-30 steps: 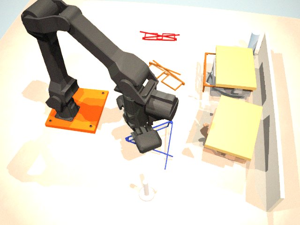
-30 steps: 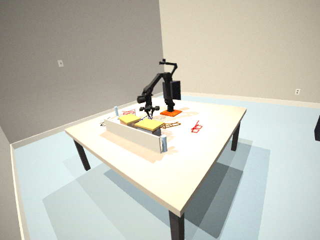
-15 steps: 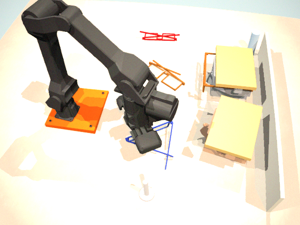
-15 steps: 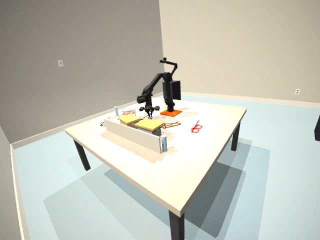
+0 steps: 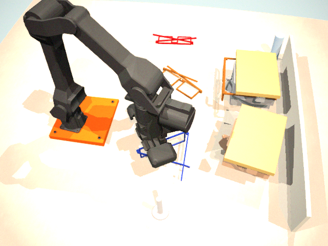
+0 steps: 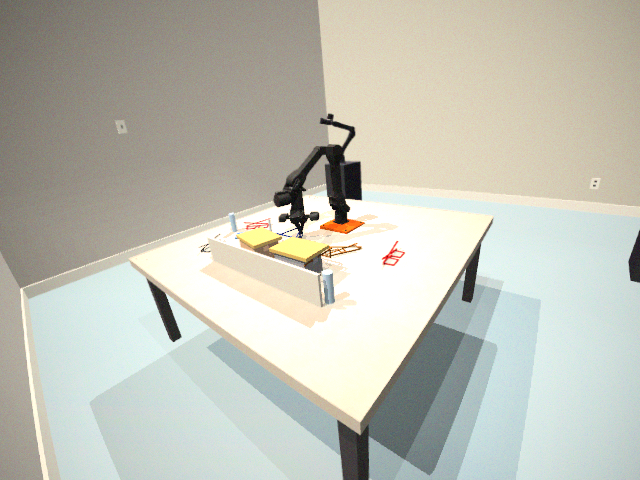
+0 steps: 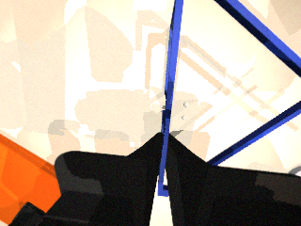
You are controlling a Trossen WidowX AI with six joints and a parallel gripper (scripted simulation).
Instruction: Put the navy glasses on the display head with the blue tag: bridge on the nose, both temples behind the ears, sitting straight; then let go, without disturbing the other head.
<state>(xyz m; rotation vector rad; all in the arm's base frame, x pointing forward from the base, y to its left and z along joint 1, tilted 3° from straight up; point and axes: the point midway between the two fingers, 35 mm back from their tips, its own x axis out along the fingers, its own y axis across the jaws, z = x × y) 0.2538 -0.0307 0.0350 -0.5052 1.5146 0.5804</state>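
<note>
My gripper tip is now 150 mm to the left of the white post and 70 mm short of it. Round my gripper tip: display head (230 mm ahead, 50 mm to the left, 40 mm above); then white wall panel (360 mm ahead, 180 mm to the left, 30 mm above).
</note>
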